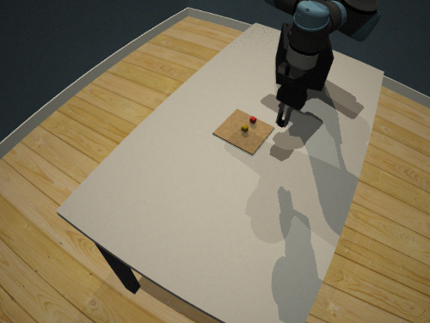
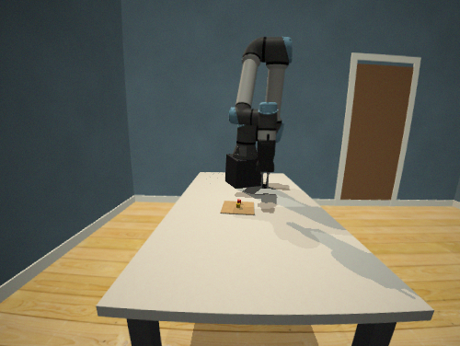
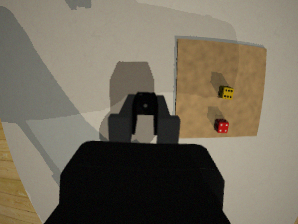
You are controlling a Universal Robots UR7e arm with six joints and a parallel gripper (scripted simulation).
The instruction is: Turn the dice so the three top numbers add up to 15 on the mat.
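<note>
The black die is 10 mm below my hand. From my hand the other things lie so: yellow die (110 mm to the right, 110 mm below, 10 mm behind); red die (110 mm below, 100 mm to the right, 60 mm behind); brown mat (120 mm below, 110 mm to the right, 10 mm behind).
</note>
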